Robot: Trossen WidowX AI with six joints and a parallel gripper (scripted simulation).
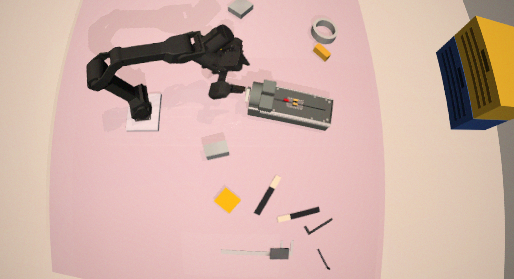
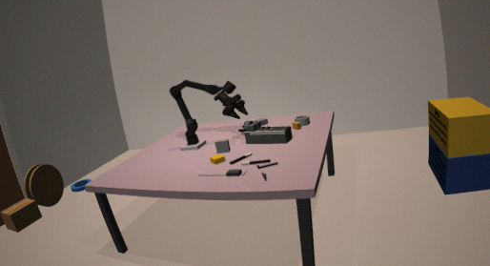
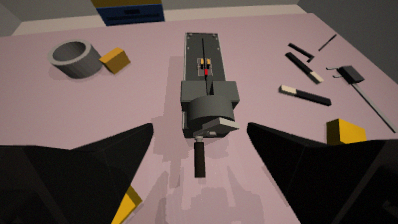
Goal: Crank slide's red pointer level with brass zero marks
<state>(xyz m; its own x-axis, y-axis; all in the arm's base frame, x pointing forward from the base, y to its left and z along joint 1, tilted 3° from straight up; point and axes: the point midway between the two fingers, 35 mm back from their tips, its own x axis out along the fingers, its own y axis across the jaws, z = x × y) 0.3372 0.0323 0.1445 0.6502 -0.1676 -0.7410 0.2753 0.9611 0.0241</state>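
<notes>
Now: the dark crank handle 20 mm behind my gripper tip and 80 mm below it. The rest, counted from my gripper tip: orange block (290 mm ahead, 150 mm to the left, 130 mm below); then red pointer (120 mm ahead, 50 mm to the right, 70 mm below).
</notes>
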